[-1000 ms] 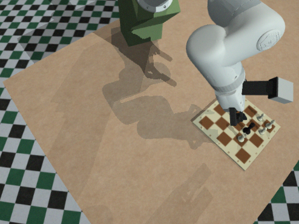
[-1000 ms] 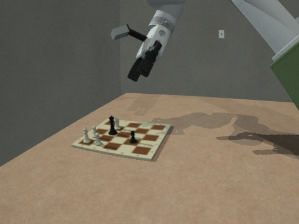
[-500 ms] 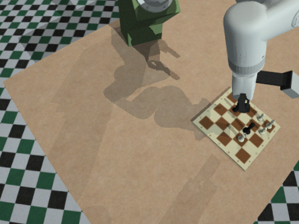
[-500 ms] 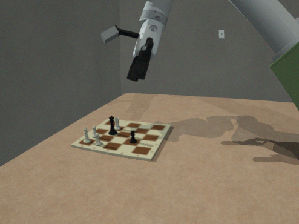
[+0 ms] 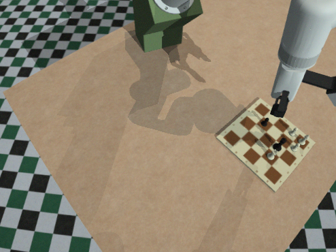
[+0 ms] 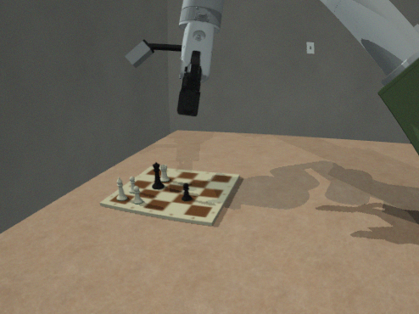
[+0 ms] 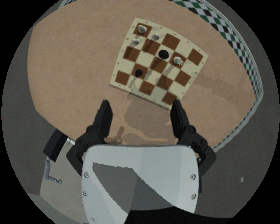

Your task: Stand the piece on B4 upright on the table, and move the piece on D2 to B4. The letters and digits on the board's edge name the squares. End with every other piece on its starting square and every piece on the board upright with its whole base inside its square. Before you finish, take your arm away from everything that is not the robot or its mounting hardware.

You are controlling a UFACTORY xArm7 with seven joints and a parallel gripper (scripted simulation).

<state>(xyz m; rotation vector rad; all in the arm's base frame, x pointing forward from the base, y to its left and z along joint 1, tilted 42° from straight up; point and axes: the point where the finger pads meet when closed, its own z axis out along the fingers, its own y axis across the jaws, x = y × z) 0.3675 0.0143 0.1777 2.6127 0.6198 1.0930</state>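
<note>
The black pawn lies 3 cm to the left of my hand and 15 cm below it. From my hand the other things lie so: chessboard 4 cm ahead, 2 cm to the right, 16 cm below; white rook-like piece 7 cm ahead, 6 cm to the right, 14 cm below; black piece 7 cm ahead, 2 cm to the right, 13 cm below.
</note>
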